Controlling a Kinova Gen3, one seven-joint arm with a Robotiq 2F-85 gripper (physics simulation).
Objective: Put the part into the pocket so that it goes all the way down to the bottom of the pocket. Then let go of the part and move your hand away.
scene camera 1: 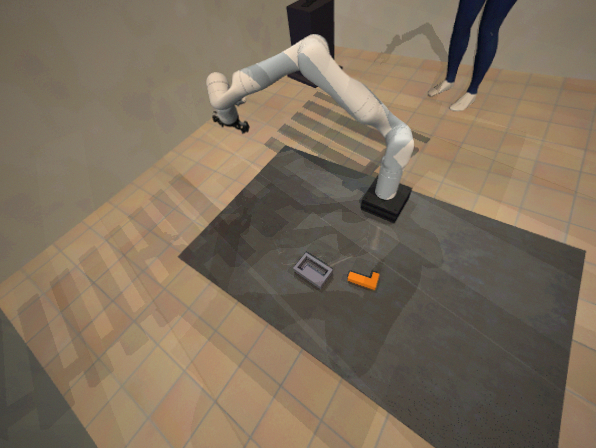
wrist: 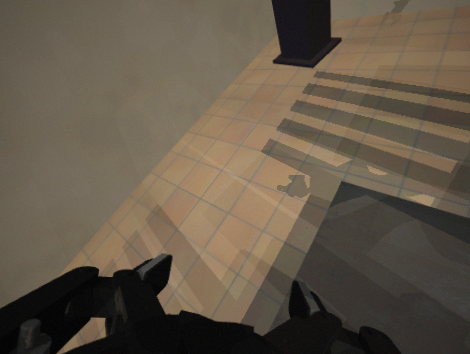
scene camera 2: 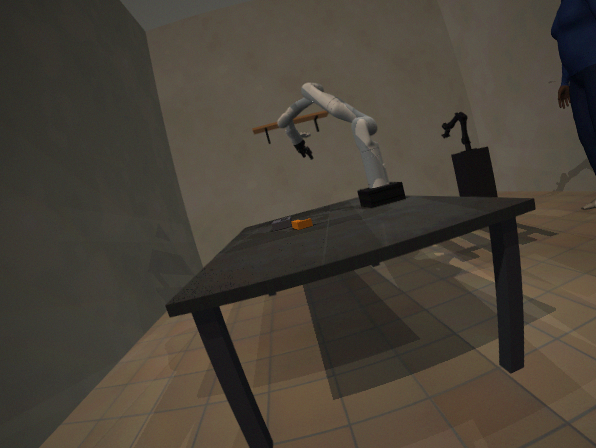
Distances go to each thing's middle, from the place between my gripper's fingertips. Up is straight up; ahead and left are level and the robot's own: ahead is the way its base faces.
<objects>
The grey pocket block [scene camera 1: 311, 269] is 61 cm to the left of my hand, 33 cm below it and 17 cm ahead of it.
</objects>
